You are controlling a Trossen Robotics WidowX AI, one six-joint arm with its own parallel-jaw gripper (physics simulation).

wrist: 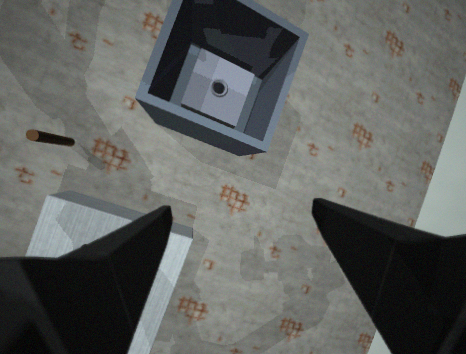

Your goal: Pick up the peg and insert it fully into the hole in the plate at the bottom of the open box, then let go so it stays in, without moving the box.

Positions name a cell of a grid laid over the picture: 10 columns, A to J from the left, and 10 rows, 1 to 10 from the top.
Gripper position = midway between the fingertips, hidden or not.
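My gripper (F6), visible. Blue-grey box (F2), pale square plate (E3), both visible.
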